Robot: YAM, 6 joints.
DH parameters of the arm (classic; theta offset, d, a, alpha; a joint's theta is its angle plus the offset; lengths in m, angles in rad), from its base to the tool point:
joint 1: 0 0.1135 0.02 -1.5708
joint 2: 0 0 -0.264 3.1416
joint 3: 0.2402 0 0.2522 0
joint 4: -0.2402 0 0.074 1.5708
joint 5: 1.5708 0 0 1.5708
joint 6: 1.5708 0.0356 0 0
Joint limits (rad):
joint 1: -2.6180..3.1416
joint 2: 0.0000..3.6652
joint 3: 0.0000..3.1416
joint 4: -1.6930..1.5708
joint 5: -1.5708..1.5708
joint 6: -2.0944..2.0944
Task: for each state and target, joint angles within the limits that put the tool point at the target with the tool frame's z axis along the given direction. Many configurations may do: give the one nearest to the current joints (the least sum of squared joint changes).
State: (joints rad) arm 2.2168 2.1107 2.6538 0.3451 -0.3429 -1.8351
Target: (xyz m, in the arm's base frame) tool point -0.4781 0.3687 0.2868 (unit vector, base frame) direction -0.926 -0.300 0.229
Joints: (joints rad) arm 2.4358 2.8196 2.7842 0.4573 -0.9773 -1.8351
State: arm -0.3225 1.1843 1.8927 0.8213 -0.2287 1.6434
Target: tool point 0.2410 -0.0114 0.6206 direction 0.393 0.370 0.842
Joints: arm -0.1078 1.4732 1.8508 0.7984 -0.4225 1.6434
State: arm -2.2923 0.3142 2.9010 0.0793 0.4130 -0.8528
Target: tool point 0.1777 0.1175 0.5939 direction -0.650 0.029 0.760
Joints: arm -2.6161 0.6258 2.2853 -0.7132 0.3586 -0.8528
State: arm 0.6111 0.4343 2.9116 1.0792 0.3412 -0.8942
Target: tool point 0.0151 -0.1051 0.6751 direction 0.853 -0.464 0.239
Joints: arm 1.4002 1.3277 2.6089 1.2073 1.1665 -0.8942
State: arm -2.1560 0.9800 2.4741 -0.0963 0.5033 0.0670
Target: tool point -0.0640 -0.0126 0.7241 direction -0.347 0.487 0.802
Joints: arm -2.6164 1.4800 2.5766 0.4044 0.6374 0.0670
